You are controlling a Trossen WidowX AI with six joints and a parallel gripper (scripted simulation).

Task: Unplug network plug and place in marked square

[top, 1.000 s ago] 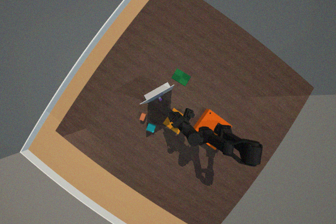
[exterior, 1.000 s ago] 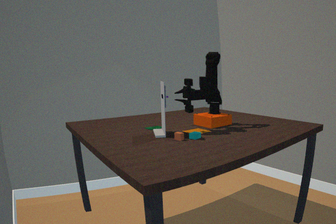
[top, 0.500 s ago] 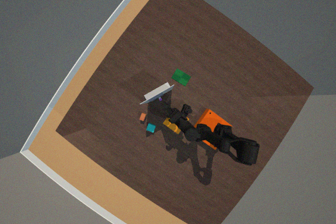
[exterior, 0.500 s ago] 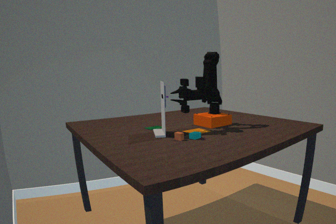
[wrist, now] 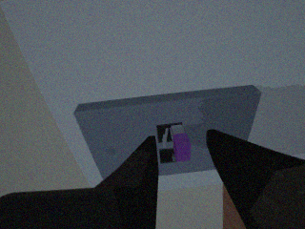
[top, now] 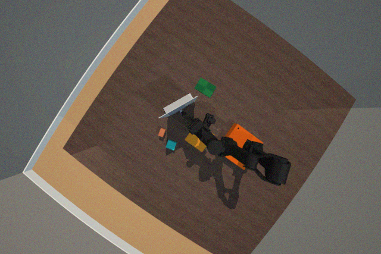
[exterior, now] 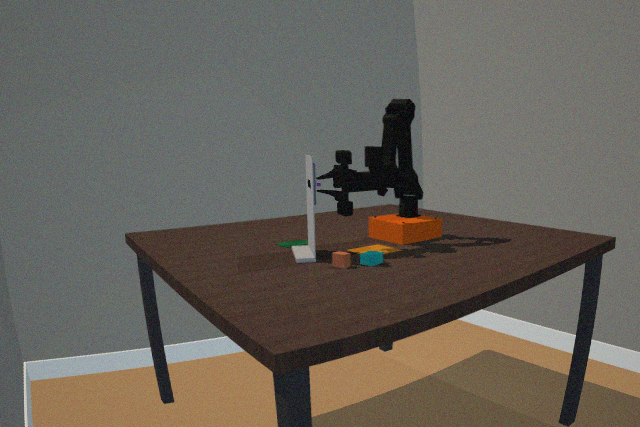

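Now: the purple network plug 10 mm ahead of my gripper tip. Round my gripper tip: yellow marked square (150 mm behind, 80 mm to the left, 200 mm below); orange cube (50 mm ahead, 150 mm to the left, 180 mm below); white upright panel (30 mm ahead, 10 mm to the right, 70 mm below).
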